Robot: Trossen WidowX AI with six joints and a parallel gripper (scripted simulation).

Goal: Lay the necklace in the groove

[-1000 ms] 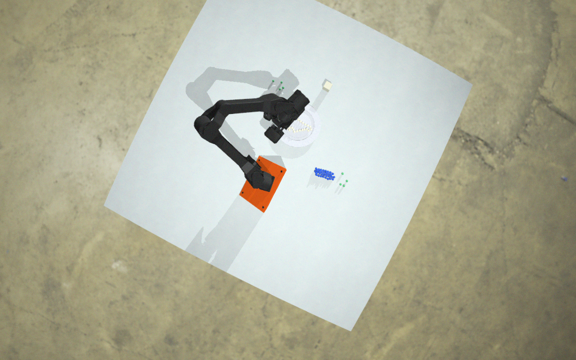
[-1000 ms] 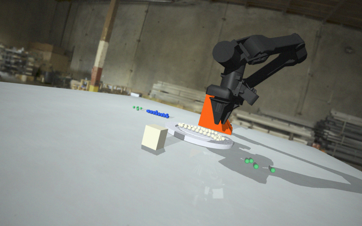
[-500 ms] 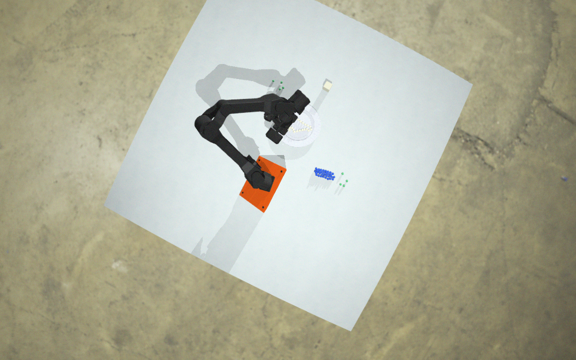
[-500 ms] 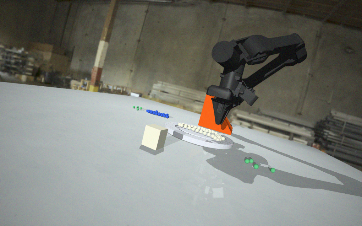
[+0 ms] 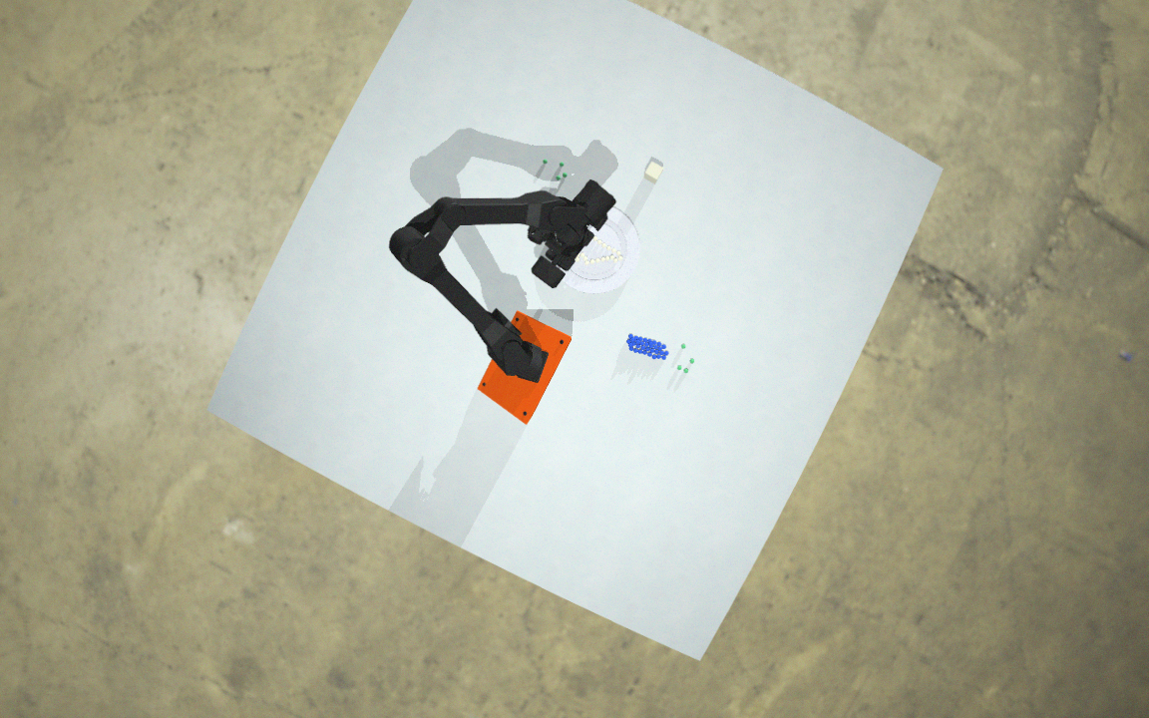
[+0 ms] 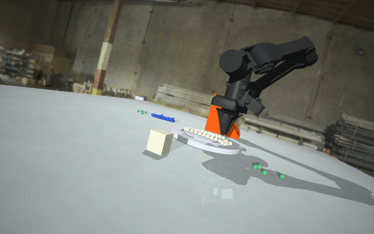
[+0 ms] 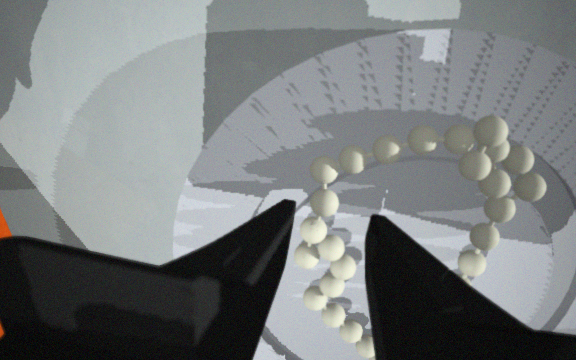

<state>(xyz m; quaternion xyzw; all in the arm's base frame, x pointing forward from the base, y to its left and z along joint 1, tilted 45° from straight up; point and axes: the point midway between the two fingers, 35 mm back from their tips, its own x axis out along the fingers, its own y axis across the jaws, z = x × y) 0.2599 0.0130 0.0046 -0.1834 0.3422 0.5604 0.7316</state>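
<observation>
Now: gripper tip 3 cm short of the round bead board, 5 cm to the left of it and 2 cm above it. From my gripper tip the other things lie so: cream cube (23 cm ahead, 11 cm to the right, 1 cm below).
</observation>
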